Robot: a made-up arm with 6 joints.
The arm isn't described. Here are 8 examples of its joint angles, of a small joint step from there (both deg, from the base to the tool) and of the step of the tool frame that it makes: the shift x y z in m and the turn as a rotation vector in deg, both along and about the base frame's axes.
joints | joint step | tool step
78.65 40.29 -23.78 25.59 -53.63 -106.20 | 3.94 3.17 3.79 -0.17 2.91 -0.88 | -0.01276 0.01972 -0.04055 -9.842 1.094 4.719
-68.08 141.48 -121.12 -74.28 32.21 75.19 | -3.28 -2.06 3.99 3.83 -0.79 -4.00 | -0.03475 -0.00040 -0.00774 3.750 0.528 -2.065
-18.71 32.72 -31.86 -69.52 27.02 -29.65 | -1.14 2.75 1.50 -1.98 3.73 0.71 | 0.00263 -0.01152 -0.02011 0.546 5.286 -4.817
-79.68 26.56 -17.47 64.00 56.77 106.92 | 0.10 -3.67 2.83 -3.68 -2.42 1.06 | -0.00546 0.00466 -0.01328 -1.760 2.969 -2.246
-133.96 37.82 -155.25 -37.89 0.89 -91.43 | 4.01 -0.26 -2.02 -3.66 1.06 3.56 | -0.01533 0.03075 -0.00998 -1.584 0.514 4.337
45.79 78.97 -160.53 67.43 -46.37 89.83 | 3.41 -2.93 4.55 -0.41 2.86 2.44 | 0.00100 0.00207 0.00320 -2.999 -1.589 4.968
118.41 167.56 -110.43 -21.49 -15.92 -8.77 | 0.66 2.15 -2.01 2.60 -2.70 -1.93 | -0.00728 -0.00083 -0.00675 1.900 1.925 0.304
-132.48 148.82 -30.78 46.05 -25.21 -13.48 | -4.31 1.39 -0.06 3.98 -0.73 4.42 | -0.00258 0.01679 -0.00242 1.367 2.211 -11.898
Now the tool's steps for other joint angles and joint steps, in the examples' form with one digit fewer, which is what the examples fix.
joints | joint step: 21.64 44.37 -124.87 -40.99 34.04 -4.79 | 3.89 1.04 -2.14 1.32 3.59 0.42
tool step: 0.0076 -0.0080 -0.0003 1.81 2.40 5.37
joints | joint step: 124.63 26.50 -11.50 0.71 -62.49 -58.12 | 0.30 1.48 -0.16 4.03 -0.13 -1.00
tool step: 0.0018 0.0074 -0.0029 -2.92 2.04 -1.24
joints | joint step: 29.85 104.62 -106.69 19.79 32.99 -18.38 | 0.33 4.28 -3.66 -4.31 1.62 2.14
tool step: 0.0153 0.0082 -0.0165 -3.37 0.97 -0.61
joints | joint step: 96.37 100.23 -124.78 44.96 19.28 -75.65 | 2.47 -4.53 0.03 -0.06 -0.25 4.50
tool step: -0.0123 -0.0406 0.0330 3.04 4.65 3.64
